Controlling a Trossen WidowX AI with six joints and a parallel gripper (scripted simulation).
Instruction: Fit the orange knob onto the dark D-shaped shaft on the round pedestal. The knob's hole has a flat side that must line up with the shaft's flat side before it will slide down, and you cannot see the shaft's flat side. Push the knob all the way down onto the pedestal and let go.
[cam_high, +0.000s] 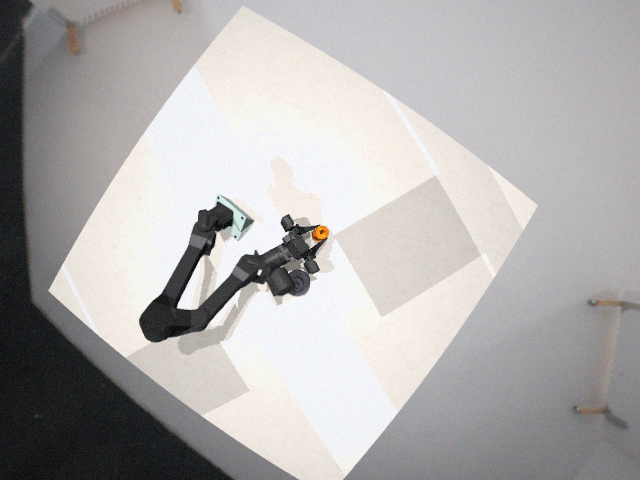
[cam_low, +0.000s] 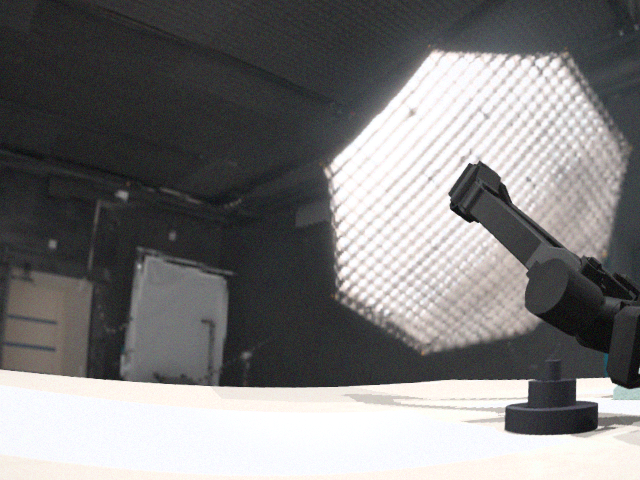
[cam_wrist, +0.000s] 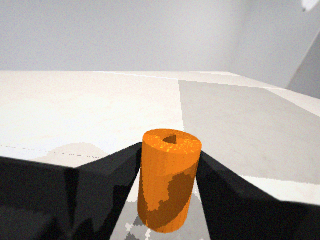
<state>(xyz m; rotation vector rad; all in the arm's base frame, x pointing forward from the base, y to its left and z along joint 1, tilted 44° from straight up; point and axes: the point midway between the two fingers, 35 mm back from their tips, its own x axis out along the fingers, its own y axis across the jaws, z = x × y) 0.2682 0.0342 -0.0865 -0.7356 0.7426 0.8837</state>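
The orange knob lies 10 mm behind my gripper tip, 10 mm to the right of it and 10 mm below it. Round my gripper tip: round pedestal: 10 mm ahead, 180 mm to the right, 20 mm below.
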